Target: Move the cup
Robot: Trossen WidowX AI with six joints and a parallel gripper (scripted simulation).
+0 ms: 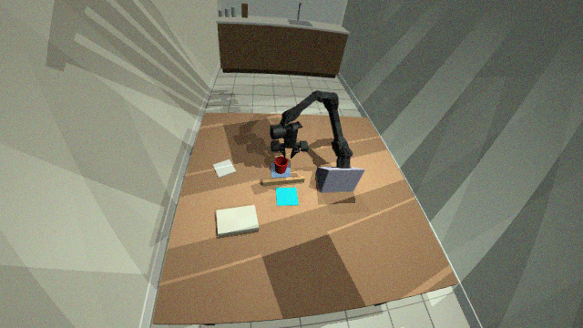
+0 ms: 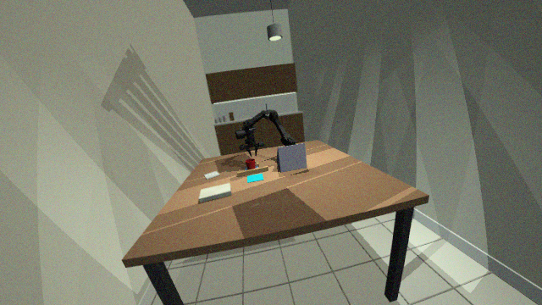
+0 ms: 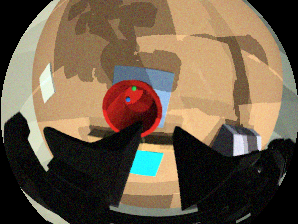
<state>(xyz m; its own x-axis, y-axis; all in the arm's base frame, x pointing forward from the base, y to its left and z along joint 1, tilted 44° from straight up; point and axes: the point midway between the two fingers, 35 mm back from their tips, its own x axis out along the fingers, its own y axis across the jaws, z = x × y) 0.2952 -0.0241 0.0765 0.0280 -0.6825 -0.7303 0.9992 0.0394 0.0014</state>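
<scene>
The red cup lies 60 mm below my gripper tip and 30 mm ahead of it. The rest, counted from my gripper tip: pale blue pad 110 mm below, 30 mm ahead; wooden bar 90 mm to the left, 90 mm below, 20 mm ahead; blue marble 80 mm below, 50 mm ahead.
</scene>
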